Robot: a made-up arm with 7 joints. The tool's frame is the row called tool.
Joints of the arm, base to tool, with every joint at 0 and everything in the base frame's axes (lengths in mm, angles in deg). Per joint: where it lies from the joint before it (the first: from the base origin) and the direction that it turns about. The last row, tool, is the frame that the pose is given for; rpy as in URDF.
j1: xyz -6.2 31.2 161.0 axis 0 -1 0
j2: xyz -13.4 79.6 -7.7 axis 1 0 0
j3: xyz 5.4 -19.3 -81.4 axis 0 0 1
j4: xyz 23.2 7.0 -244.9 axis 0 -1 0
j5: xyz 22.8 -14.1 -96.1 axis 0 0 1
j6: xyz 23.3 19.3 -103.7 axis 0 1 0
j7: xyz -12.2 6.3 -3.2 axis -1 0 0
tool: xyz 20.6 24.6 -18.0 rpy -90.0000 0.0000 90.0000
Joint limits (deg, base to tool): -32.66..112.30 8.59..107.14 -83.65..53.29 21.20..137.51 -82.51..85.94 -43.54..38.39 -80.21..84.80
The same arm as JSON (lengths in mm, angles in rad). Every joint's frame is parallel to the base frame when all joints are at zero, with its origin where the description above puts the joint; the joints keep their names.
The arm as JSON. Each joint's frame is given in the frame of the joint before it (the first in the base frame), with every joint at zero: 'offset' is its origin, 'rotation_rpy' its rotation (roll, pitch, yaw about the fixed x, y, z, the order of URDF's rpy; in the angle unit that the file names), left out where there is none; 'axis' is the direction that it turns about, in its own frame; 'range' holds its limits. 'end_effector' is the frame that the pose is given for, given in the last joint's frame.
{
  "length_unit": "mm",
  "angle_unit": "rad",
  "chain": [
    {
      "id": "j1",
      "offset": [
        -6.2,
        31.2,
        161.0
      ],
      "axis": [
        0.0,
        -1.0,
        0.0
      ],
      "range": [
        -0.57,
        1.96
      ]
    },
    {
      "id": "j2",
      "offset": [
        -13.4,
        79.6,
        -7.7
      ],
      "axis": [
        1.0,
        0.0,
        0.0
      ],
      "range": [
        0.1499,
        1.8699
      ]
    },
    {
      "id": "j3",
      "offset": [
        5.4,
        -19.3,
        -81.4
      ],
      "axis": [
        0.0,
        0.0,
        1.0
      ],
      "range": [
        -1.46,
        0.9301
      ]
    },
    {
      "id": "j4",
      "offset": [
        23.2,
        7.0,
        -244.9
      ],
      "axis": [
        0.0,
        -1.0,
        0.0
      ],
      "range": [
        0.37,
        2.4
      ]
    },
    {
      "id": "j5",
      "offset": [
        22.8,
        -14.1,
        -96.1
      ],
      "axis": [
        0.0,
        0.0,
        1.0
      ],
      "range": [
        -1.4401,
        1.4999
      ]
    },
    {
      "id": "j6",
      "offset": [
        23.3,
        19.3,
        -103.7
      ],
      "axis": [
        0.0,
        1.0,
        0.0
      ],
      "range": [
        -0.7599,
        0.67
      ]
    },
    {
      "id": "j7",
      "offset": [
        -12.2,
        6.3,
        -3.2
      ],
      "axis": [
        -1.0,
        0.0,
        0.0
      ],
      "range": [
        -1.3999,
        1.48
      ]
    }
  ],
  "end_effector": {
    "offset": [
      20.6,
      24.6,
      -18.0
    ],
    "rotation_rpy": [
      -1.5708,
      0.0,
      1.5708
    ]
  }
}

